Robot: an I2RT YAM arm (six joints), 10 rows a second.
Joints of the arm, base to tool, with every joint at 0 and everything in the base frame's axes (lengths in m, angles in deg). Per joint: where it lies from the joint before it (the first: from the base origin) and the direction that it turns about. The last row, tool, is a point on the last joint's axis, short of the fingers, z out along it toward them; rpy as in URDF.
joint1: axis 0 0 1 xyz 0 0 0.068
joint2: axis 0 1 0 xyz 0.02 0.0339 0.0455
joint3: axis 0 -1 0 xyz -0.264 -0.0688 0
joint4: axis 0 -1 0 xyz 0.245 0.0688 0.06
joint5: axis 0 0 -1 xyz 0.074 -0.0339 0.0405
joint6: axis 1 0 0 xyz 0.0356 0 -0.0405
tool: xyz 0 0 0 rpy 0 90 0
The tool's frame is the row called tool.
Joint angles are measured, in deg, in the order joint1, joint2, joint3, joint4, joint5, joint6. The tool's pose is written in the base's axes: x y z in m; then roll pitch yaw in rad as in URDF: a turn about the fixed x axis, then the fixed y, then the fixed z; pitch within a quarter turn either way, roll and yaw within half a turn. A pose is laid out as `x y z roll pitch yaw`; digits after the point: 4 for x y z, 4 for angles.
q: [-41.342, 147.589, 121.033, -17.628, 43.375, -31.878]
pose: 0.4046 -0.3886 0.1295 -2.1438 0.3642 2.8434
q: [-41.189, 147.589, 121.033, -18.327, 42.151, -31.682]
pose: 0.4057 -0.3868 0.1283 -2.1645 0.3621 2.8522
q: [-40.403, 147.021, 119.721, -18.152, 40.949, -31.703]
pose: 0.4094 -0.3791 0.1263 -2.1833 0.3590 2.8742
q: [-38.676, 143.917, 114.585, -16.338, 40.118, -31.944]
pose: 0.4128 -0.3598 0.1289 -2.1941 0.3566 2.9130
